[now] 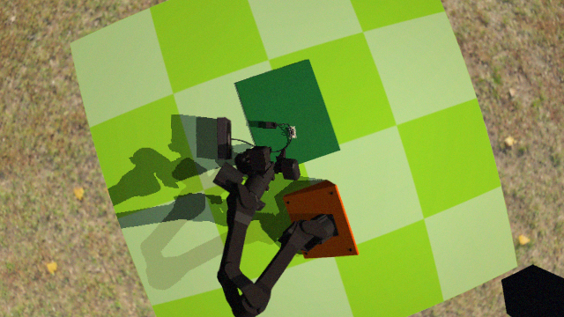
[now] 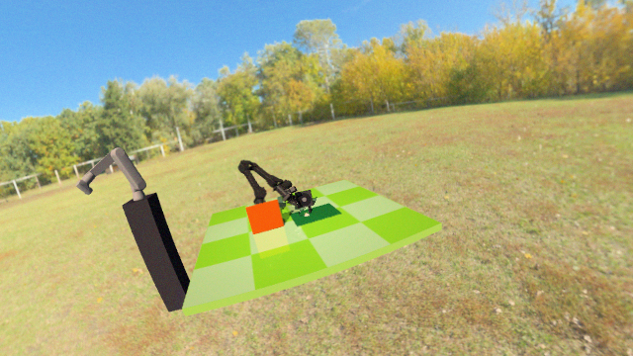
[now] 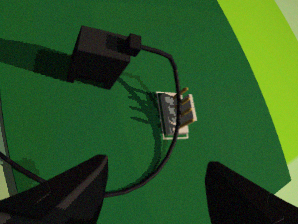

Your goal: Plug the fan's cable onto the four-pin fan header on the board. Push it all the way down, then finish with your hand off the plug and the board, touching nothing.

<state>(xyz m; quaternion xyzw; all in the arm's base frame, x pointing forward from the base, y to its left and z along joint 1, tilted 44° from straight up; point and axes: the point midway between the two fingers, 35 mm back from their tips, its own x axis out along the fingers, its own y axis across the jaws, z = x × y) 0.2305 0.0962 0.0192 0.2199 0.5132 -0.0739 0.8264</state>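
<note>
Right now the black fan plug is 7 cm ahead of my gripper tip and 4 cm below it. The rest, counted from my gripper tip: black fan 7 cm ahead, 13 cm to the left; light-coloured header 3 cm ahead, 6 cm to the right, 6 cm below; board 9 cm ahead, 6 cm to the right, 8 cm below.
</note>
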